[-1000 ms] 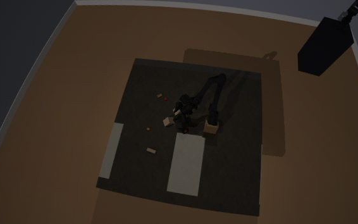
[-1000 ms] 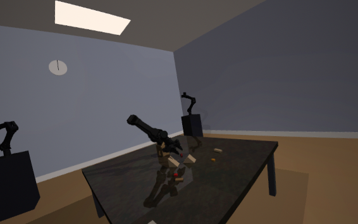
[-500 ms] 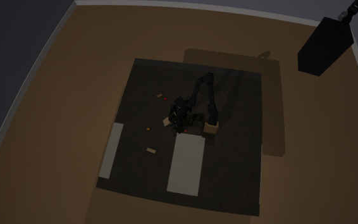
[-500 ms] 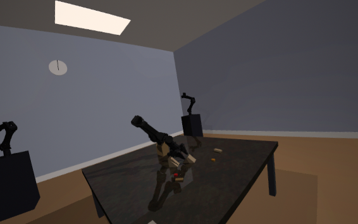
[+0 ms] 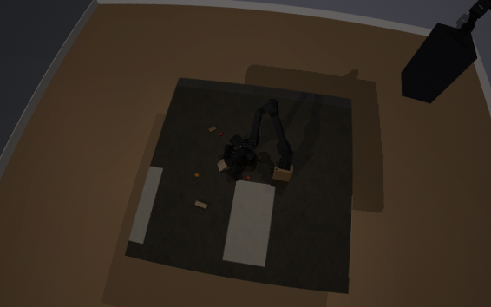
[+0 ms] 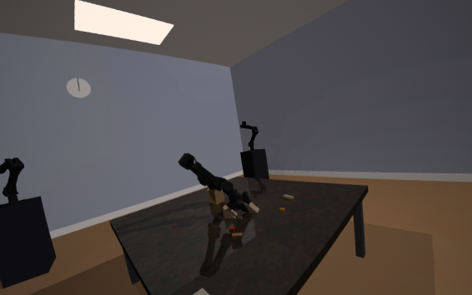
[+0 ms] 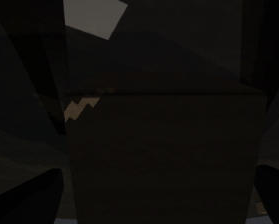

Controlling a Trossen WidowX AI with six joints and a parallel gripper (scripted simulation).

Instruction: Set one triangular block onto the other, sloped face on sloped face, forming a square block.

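Now: gripper tip 10 mm below the tan triangular block. Round my gripper tip: orange piece 150 mm ahead, 110 mm to the left, 10 mm below; red piece 160 mm behind, 40 mm to the left.
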